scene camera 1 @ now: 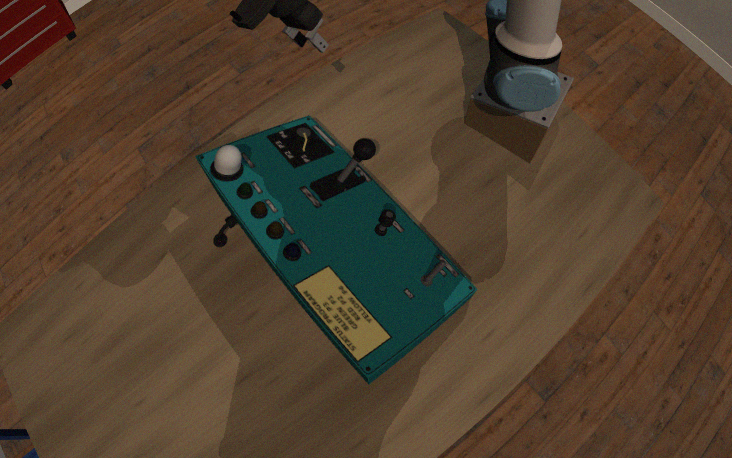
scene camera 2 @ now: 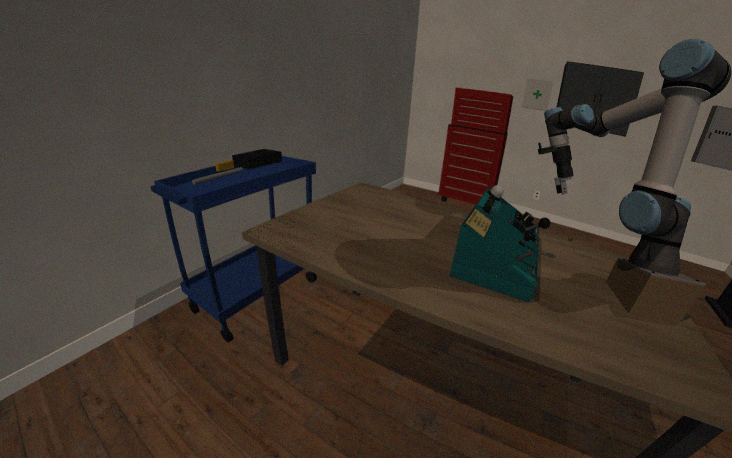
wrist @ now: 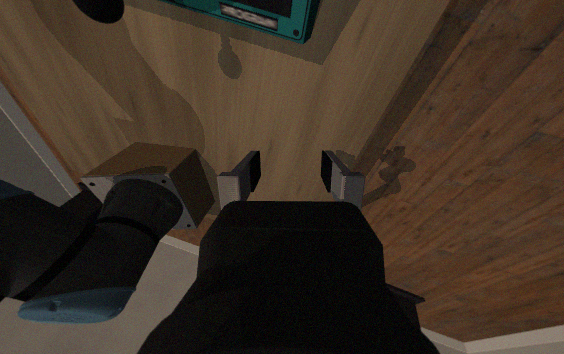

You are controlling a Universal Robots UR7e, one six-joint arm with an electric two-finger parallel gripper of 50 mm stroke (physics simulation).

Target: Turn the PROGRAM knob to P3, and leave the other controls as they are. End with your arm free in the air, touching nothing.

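Places are measured from the arm's base along level axes (x down, y left, z ahead), in metres.
Where they show: gripper, between the fingertips: (scene camera 1: 314, 45) (scene camera 2: 562, 193) (wrist: 290, 163); arm's base, origin of its link: (scene camera 2: 652, 267) (wrist: 148, 203).
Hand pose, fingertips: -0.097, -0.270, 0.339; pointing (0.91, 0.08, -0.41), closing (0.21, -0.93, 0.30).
Each offset is from my fingertips to the top centre of the thing, as dx, dy, dz. "spot": to the spot under its first point.
The teal sloped console (scene camera 1: 350, 243) (scene camera 2: 477, 261) (wrist: 302, 12) stands on the table. In scene camera 1, the PROGRAM knob {+0.092, +0.111, +0.104} (scene camera 1: 303, 132) sits on a black plate at the console's far end, and its yellow pointer points toward P1. The knob itself does not show in the wrist view, where the PROGRAM label {+0.150, +0.108, +0.061} (wrist: 249, 16) and the plate's edge show at the top. My gripper (scene camera 1: 309, 41) (scene camera 2: 561, 186) (wrist: 290, 163) is open and empty, in the air beyond the knob end of the console, apart from it.
Near the knob are a ball-topped lever {+0.053, +0.227, +0.044} (scene camera 1: 364, 149) and a white dome {spot: +0.017, +0.126, +0.260} (scene camera 1: 227, 159). Several dark lamps, a small joystick {+0.082, +0.351, +0.095} (scene camera 1: 386, 218), a toggle lever {+0.089, +0.470, +0.077} (scene camera 1: 432, 271) and a side crank {spot: +0.212, +0.144, +0.353} (scene camera 1: 220, 239) are also on the console. A blue cart (scene camera 2: 237, 195) and a red cabinet (scene camera 2: 475, 156) stand off the table.
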